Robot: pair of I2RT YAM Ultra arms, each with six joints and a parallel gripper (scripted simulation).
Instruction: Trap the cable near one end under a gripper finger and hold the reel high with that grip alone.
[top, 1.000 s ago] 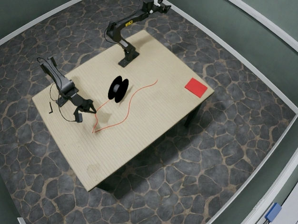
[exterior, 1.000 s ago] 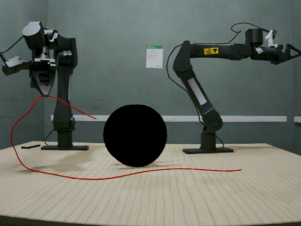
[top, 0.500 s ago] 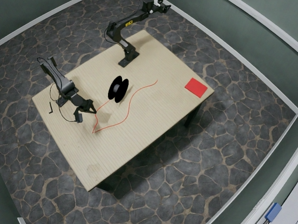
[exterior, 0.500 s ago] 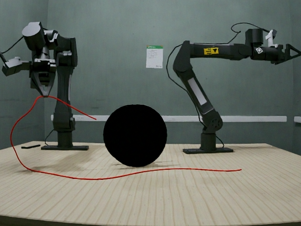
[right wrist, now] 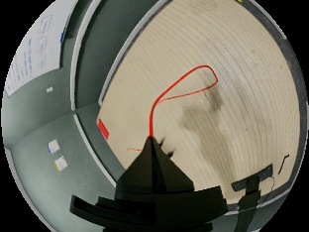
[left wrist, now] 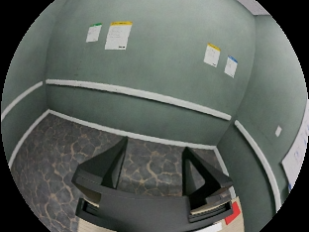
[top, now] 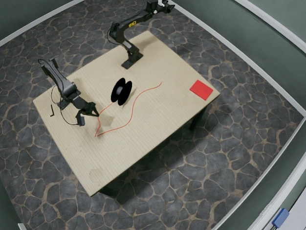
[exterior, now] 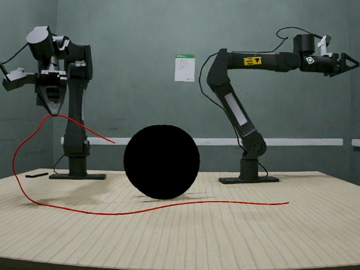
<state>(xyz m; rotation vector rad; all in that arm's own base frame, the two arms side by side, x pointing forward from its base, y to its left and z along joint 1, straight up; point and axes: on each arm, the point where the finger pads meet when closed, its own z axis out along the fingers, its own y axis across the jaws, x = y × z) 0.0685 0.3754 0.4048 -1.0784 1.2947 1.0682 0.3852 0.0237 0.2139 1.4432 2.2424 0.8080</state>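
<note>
My left gripper is now 640 mm to the left of the black reel, 310 mm above it and 270 mm short of it. Round my left hand: flat red square (560 mm ahead, 400 mm below, 130 mm to the right); then small black hex key (1150 mm to the right, 400 mm below, 30 mm ahead).
The black reel is 24 cm to the left of my right hand, 12 cm below it and 12 cm behind it. The rest, counted from my right hand: flat red square (76 cm to the left, 21 cm below, 18 cm ahead); then small black hex key (35 cm behind, 26 cm to the right, 21 cm below).
</note>
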